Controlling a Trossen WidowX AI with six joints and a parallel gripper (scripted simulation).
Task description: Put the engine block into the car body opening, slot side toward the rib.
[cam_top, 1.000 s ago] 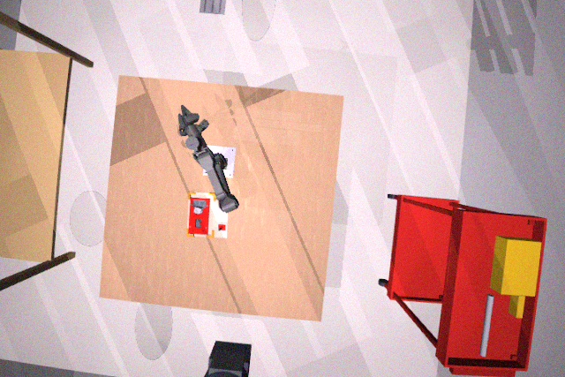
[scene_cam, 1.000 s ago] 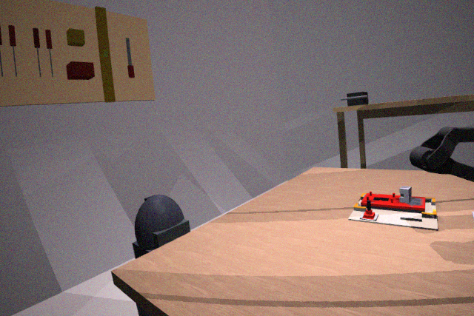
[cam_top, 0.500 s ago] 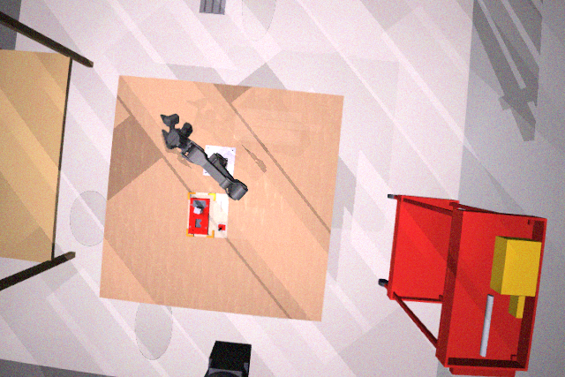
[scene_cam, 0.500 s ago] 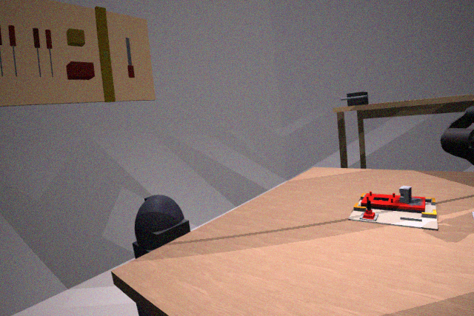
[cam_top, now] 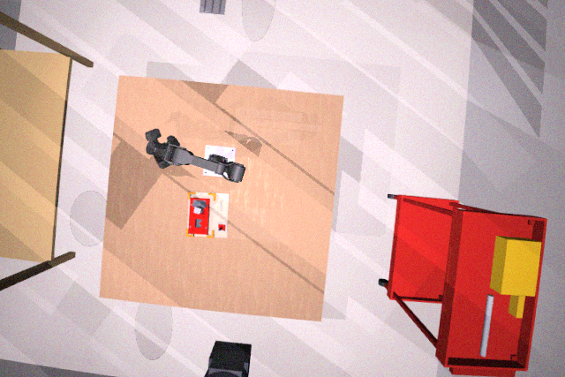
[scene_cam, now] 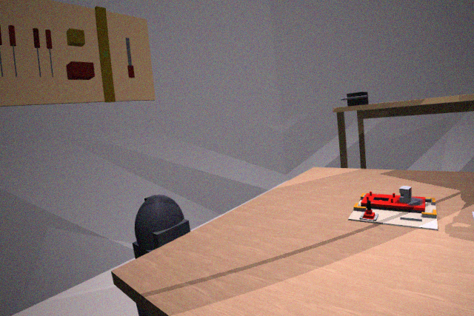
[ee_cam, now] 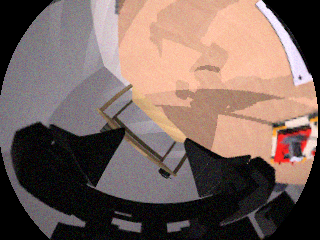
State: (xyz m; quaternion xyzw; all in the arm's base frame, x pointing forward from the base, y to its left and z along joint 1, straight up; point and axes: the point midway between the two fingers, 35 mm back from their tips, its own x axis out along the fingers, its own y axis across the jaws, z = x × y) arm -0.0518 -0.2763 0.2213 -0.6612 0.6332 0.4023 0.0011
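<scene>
My gripper tip is now 320 mm short of the engine block, 210 mm to the right of it and 160 mm above it.
</scene>
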